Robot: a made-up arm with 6 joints. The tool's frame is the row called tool. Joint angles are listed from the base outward.
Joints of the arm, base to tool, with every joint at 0 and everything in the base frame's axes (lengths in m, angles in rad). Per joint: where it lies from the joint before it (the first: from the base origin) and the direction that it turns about. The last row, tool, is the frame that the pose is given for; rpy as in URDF.
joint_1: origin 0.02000 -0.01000 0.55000 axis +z
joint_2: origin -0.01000 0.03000 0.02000 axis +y
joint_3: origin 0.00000 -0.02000 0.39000 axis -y
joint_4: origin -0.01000 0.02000 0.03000 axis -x
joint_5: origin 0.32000 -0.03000 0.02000 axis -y
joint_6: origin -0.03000 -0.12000 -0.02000 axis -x
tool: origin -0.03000 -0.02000 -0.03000 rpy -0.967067 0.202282 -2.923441
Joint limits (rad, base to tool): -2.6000..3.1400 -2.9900..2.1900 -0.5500..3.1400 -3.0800..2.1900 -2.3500..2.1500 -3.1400..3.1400
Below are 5 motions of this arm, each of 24 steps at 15 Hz.
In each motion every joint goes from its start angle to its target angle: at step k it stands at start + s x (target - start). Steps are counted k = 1, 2, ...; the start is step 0. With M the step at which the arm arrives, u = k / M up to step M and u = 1 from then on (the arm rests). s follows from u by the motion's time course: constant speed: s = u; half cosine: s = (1 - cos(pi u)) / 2; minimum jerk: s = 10 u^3 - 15 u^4 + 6 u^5.
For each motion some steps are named. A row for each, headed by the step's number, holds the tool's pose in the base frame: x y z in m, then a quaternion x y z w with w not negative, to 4 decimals.
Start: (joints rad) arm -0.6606 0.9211 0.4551 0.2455 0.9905 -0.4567
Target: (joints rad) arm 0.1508 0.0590 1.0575 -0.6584 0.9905 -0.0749
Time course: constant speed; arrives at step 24
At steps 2, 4, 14, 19, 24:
2: 0.4314 -0.4487 0.7153 0.3997 0.4204 -0.8018 0.1434
4: 0.4518 -0.4129 0.7618 0.4443 0.4049 -0.7771 0.1863
14: 0.4653 -0.2058 0.9812 0.6337 0.3963 -0.5508 0.3714
19: 0.4098 -0.1076 1.0793 0.6898 0.4293 -0.3883 0.4349
24: 0.3130 -0.0332 1.1641 0.7099 0.4773 -0.2072 0.4747

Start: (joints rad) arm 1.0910 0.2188 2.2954 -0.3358 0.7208 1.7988
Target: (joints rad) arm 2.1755 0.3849 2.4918 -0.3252 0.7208 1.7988
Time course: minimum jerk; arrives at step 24
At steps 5, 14, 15, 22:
5: 0.1346 -0.0726 1.1978 -0.8128 -0.4470 0.3689 0.0593
14: 0.1427 0.0387 1.1852 0.6324 0.6811 -0.3655 0.0508
15: 0.1375 0.0516 1.1834 0.6057 0.7052 -0.3629 0.0639
22: 0.1070 0.0946 1.1762 0.4966 0.7868 -0.3490 0.1120

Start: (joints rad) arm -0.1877 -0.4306 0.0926 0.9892 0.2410 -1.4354
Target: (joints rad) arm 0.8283 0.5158 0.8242 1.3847 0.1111 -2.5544
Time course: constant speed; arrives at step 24
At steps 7, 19, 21, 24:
7: 0.1308 -0.0433 1.1801 0.1592 0.6647 -0.6048 0.4087
19: 0.2669 0.1619 1.1588 -0.1011 0.8042 -0.3877 0.4390
21: 0.2706 0.2078 1.1468 -0.1464 0.8164 -0.3519 0.4338
24: 0.2636 0.2785 1.1246 -0.2141 0.8290 -0.2995 0.4209

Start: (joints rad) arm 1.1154 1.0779 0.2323 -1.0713 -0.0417 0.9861
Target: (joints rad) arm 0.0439 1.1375 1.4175 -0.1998 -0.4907 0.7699
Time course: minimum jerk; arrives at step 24
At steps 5, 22, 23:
5: 0.2944 0.3215 0.4894 -0.5282 0.2900 -0.7099 0.3647
22: 0.6016 -0.1377 0.8151 -0.1177 0.2116 -0.9502 0.1960
23: 0.6004 -0.1405 0.8169 -0.1159 0.2104 -0.9512 0.1935

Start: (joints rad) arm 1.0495 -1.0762 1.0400 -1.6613 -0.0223 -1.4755
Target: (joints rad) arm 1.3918 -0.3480 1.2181 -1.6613 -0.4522 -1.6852
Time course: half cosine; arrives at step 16
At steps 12, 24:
12: -0.0370 -0.1107 1.1667 -0.7376 0.2733 0.5843 0.1997
24: -0.0163 -0.0575 1.1763 -0.7695 0.2690 0.5602 0.1470

